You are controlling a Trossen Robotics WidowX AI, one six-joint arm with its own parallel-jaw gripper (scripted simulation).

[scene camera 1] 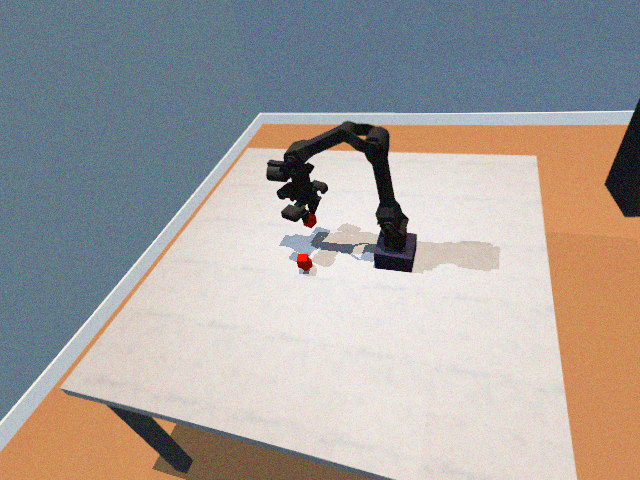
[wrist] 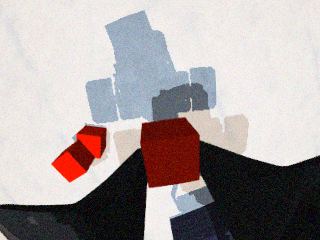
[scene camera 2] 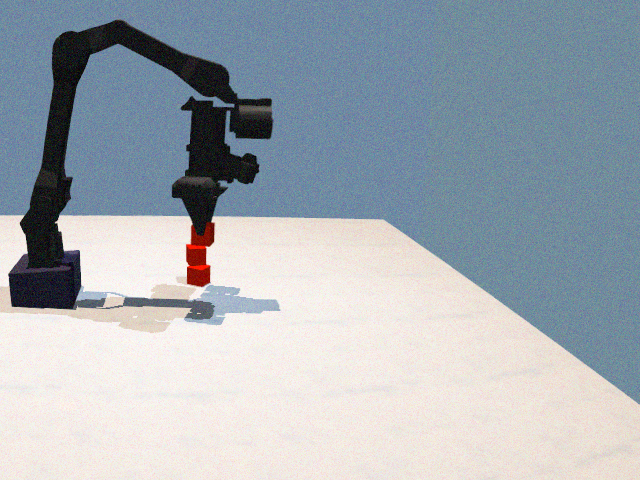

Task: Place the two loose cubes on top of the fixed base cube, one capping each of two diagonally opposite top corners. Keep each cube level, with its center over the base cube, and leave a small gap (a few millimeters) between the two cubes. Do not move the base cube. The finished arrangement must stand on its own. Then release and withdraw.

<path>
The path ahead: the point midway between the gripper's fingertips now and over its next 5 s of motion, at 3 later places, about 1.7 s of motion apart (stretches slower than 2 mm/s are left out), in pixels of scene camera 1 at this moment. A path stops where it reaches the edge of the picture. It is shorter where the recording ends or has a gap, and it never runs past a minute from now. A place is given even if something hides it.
My gripper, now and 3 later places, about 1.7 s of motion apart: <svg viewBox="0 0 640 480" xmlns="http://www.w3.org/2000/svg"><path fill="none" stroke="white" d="M309 219L302 242L304 251L301 238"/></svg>
</path>
